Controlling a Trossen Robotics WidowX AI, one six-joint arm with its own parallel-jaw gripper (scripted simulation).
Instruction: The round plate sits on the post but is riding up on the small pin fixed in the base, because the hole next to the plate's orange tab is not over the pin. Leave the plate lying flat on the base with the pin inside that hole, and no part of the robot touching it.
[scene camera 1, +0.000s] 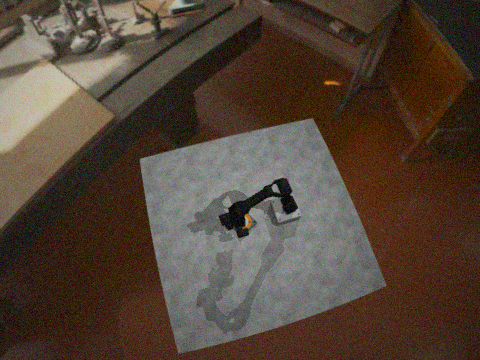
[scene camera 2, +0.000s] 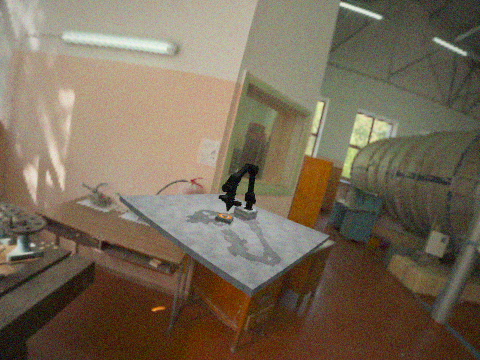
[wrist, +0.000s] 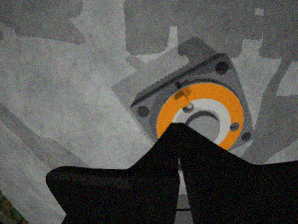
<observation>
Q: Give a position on a round plate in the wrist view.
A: At 206, 96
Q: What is the gripper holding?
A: Nothing.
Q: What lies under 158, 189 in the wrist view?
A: The gripper.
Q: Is the gripper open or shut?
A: Shut.
</observation>
